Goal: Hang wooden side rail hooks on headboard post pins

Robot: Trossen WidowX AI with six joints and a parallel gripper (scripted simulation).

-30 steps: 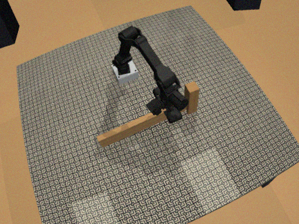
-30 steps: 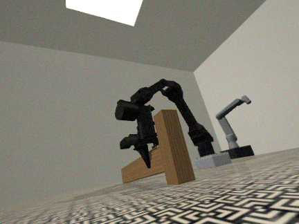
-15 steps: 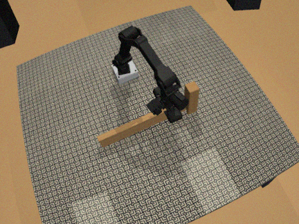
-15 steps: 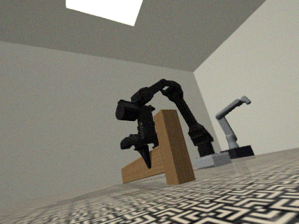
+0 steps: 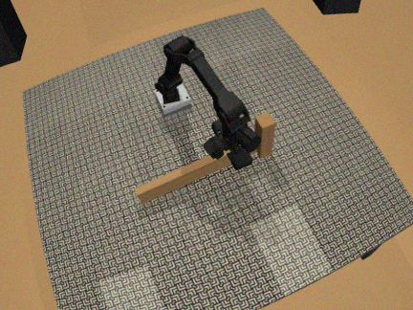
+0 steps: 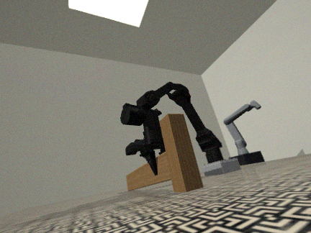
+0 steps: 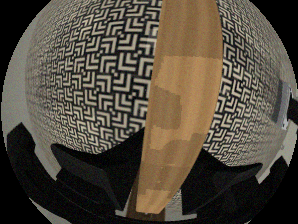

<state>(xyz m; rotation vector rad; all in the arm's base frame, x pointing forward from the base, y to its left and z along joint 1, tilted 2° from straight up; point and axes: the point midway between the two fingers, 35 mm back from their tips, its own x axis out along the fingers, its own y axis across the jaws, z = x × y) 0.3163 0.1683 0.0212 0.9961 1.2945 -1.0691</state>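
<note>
Now: gripper tip 3 cm past the headboard post, 12 cm to the right of it and 4 cm below it.
</note>
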